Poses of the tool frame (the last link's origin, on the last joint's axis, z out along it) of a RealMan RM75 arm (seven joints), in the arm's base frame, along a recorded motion.
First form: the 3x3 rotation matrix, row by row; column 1 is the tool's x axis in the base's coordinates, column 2 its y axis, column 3 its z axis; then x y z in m. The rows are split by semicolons.
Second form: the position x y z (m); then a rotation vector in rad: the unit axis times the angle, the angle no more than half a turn. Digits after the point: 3 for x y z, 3 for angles.
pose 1, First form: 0.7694 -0.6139 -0.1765; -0.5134 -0.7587 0.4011; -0.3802 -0.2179 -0.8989; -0.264 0.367 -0.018
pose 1, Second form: -0.264 0.367 -0.018 -2.634 0.866 0.428
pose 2, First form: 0.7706 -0.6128 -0.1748; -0.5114 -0.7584 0.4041; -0.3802 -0.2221 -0.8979; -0.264 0.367 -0.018
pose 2, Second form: -0.264 0.367 -0.018 -2.631 0.863 0.426
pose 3, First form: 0.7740 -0.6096 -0.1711; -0.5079 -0.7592 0.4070; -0.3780 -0.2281 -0.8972; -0.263 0.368 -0.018
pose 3, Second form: -0.263 0.368 -0.018 -2.629 0.856 0.421
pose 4, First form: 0.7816 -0.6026 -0.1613; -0.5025 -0.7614 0.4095; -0.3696 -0.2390 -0.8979; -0.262 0.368 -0.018
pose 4, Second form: -0.262 0.368 -0.018 -2.628 0.844 0.406
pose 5, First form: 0.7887 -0.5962 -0.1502; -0.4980 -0.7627 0.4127; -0.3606 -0.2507 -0.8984; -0.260 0.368 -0.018
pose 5, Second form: -0.260 0.368 -0.018 -2.626 0.833 0.389
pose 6, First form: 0.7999 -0.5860 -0.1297; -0.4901 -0.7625 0.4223; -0.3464 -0.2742 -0.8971; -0.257 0.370 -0.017
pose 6, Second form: -0.257 0.370 -0.017 -2.618 0.814 0.360
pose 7, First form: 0.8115 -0.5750 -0.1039; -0.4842 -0.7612 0.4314; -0.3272 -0.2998 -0.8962; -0.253 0.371 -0.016
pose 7, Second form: -0.253 0.371 -0.016 -2.608 0.796 0.324
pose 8, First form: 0.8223 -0.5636 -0.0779; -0.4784 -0.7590 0.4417; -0.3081 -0.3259 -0.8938; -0.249 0.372 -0.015
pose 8, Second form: -0.249 0.372 -0.015 -2.597 0.779 0.289
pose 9, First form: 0.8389 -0.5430 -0.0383; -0.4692 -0.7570 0.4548; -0.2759 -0.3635 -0.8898; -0.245 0.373 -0.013
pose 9, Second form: -0.245 0.373 -0.013 -2.583 0.750 0.233
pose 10, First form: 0.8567 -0.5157 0.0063; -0.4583 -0.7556 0.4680; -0.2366 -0.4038 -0.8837; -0.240 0.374 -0.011
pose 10, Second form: -0.240 0.374 -0.011 -2.568 0.715 0.169
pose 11, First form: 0.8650 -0.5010 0.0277; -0.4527 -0.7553 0.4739; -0.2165 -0.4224 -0.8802; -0.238 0.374 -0.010
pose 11, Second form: -0.238 0.374 -0.010 -2.561 0.698 0.138
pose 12, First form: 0.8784 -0.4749 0.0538; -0.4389 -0.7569 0.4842; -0.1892 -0.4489 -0.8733; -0.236 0.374 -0.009
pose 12, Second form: -0.236 0.374 -0.009 -2.551 0.664 0.098
